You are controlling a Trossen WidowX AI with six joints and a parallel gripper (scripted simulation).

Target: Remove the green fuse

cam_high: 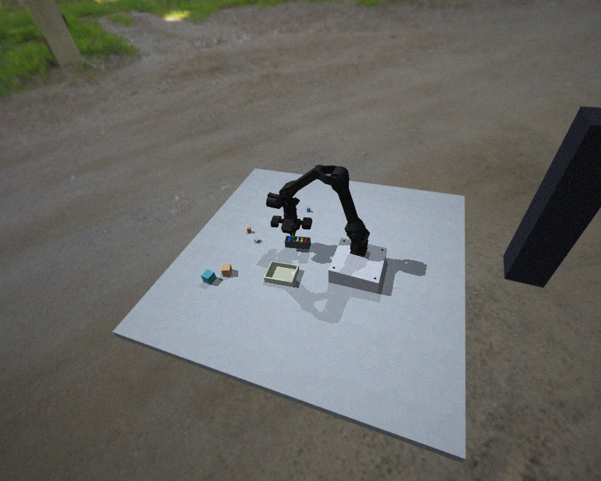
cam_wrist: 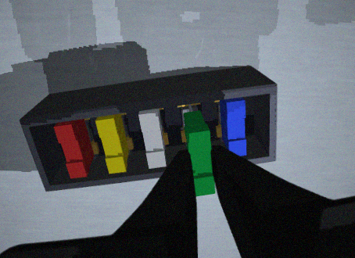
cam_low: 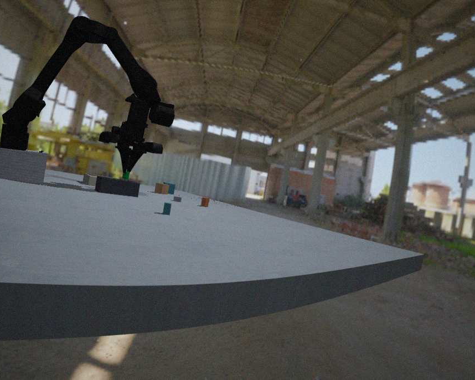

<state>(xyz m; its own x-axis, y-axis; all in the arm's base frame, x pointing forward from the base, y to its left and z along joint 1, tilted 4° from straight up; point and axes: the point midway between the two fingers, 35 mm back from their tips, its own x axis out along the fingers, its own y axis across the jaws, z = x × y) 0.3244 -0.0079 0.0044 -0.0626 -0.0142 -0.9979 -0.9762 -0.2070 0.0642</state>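
Now: gripper tip 200 mm to the right of the cream tray, 60 mm above it and 30 mm past it. From my gripper tip the other things lie so: teal cube: 330 mm to the left, 270 mm ahead, 40 mm below; then green fuse: 10 mm below; then orange cube: 270 mm to the left, 220 mm ahead, 40 mm below.
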